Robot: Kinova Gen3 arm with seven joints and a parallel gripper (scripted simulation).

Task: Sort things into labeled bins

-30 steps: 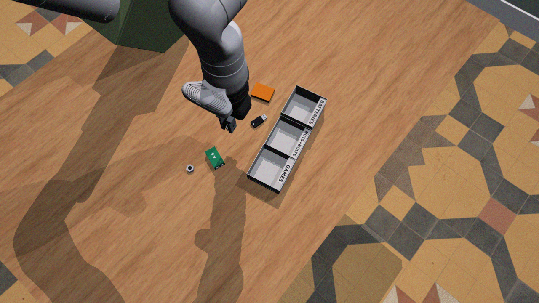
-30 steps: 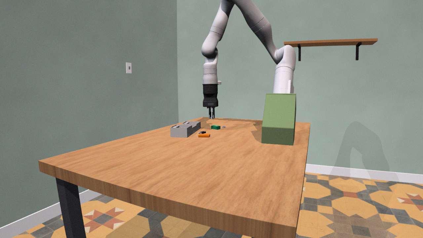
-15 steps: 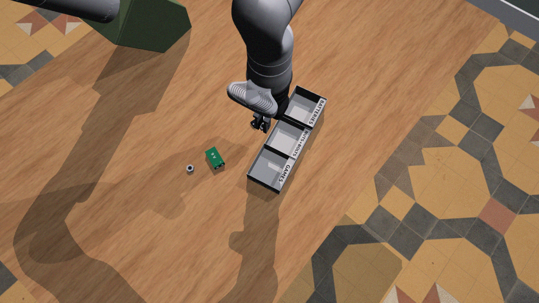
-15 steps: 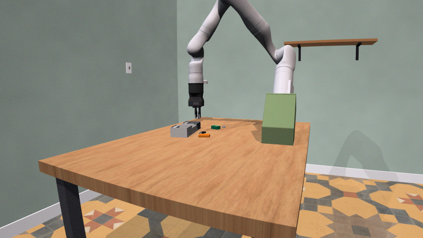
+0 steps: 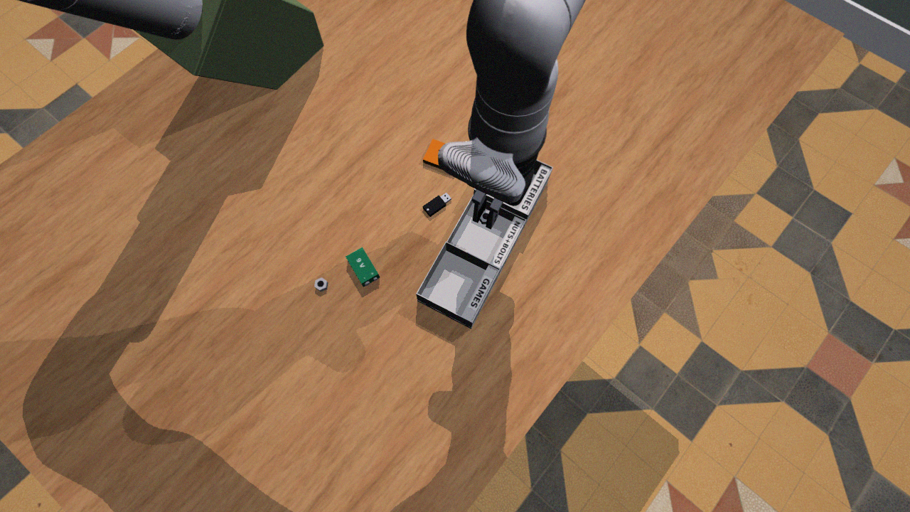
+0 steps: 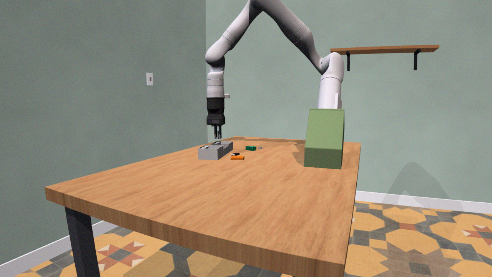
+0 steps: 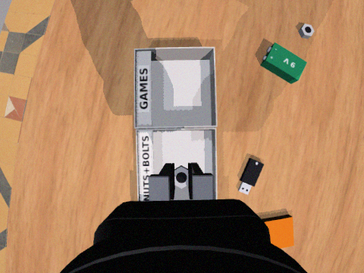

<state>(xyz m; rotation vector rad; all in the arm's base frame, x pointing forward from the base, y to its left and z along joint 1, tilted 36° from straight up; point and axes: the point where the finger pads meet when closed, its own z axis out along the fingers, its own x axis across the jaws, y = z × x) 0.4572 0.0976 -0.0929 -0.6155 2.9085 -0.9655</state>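
The bin row lies 7 cm below my hand. Also, from my hand: black USB stick (8 cm below, 8 cm behind, 1 cm to the right); then flat orange box (13 cm behind, 8 cm below, 4 cm to the left); then green 9 v battery (16 cm to the right, 8 cm below, 6 cm behind).
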